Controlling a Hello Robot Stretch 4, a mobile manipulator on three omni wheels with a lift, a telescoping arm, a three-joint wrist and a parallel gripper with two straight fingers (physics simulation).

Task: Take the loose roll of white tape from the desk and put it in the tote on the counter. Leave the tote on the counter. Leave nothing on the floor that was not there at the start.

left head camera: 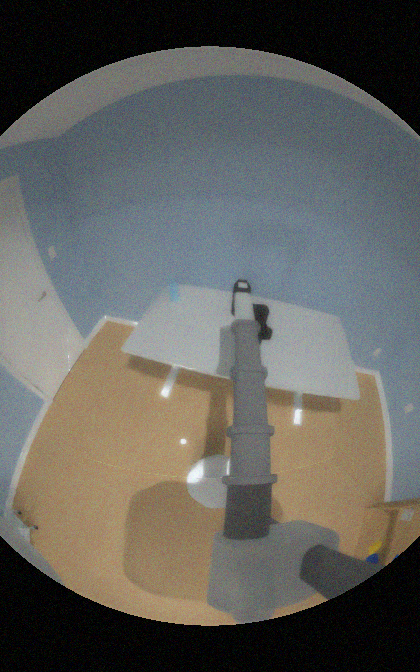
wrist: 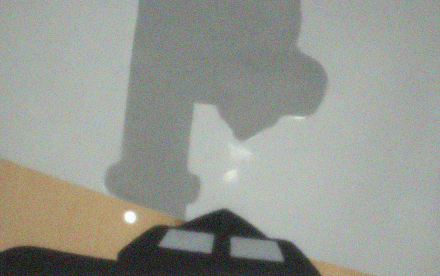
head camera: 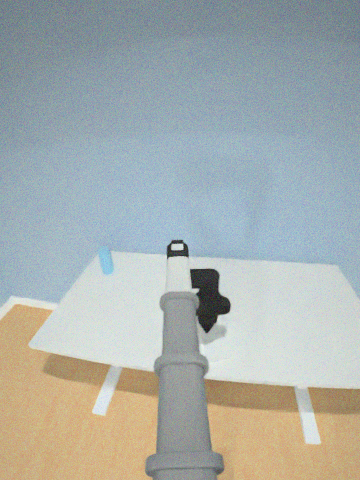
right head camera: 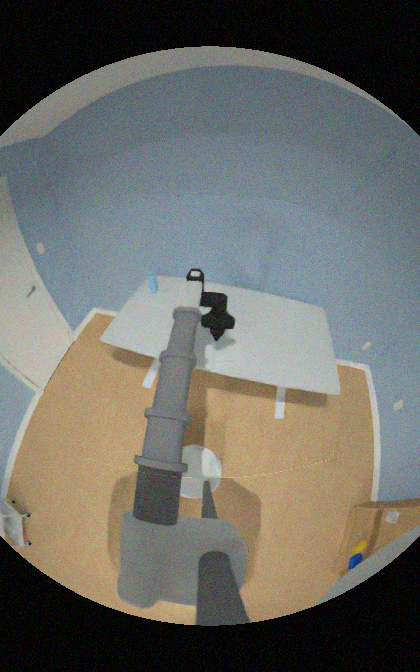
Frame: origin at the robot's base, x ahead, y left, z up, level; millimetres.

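Where they show: gripper, fingertip midpoint: (wrist: 222, 228) (head camera: 206, 330).
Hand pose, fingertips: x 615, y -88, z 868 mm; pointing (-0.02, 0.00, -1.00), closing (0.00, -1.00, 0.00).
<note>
After its pixels a point has its place.
My gripper (head camera: 207, 331) @[y -88, x 615, z 868 mm] (right head camera: 216, 339) (wrist: 222, 228) @[y -88, x 615, z 868 mm] is shut and empty. It hangs pointing down over the white desk top (head camera: 290, 325) @[y -486, x 746, z 693 mm] (left head camera: 310, 350) (right head camera: 285, 340) (wrist: 375, 150) @[y -268, x 672, z 693 mm], right of the extended arm in the head view. Its fingertips meet in a point in the wrist view. Shadows of the arm and gripper fall on the desk, with small bright glints near the shadow tip in the wrist view. I cannot make out the roll of white tape against the white top; the arm hides part of the desk. The tote and the counter do not show clearly in any view.
A light blue cylinder (head camera: 106, 260) @[y 397, x 1159, z 796 mm] (left head camera: 173, 292) (right head camera: 152, 283) stands at the desk's back left corner, by the blue wall. Wooden furniture (right head camera: 395, 504) is at the lower right, near a yellow item (right head camera: 359, 546) and a blue item (right head camera: 355, 560). A door (right head camera: 30, 320) is at the left.
</note>
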